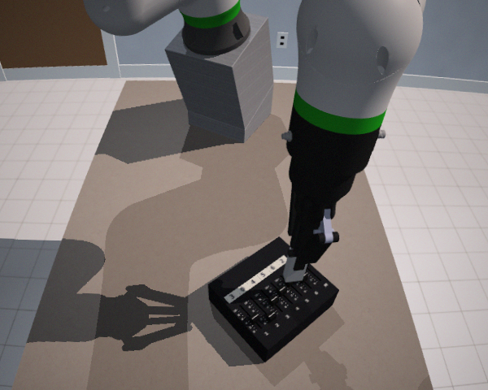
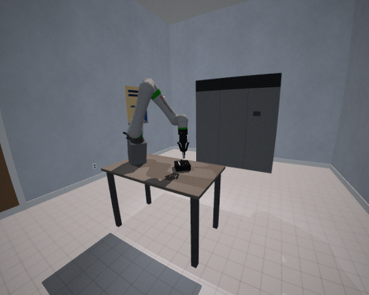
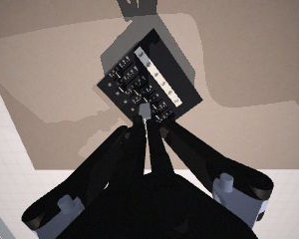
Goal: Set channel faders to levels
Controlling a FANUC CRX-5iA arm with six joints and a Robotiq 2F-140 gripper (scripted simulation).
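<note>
Right now the master fader is 7 cm below my hand, 5 cm behind it and 3 cm to the left of it. Round my hand: channel fader 7 cm below, 3 cm to the right, 2 cm ahead.
</note>
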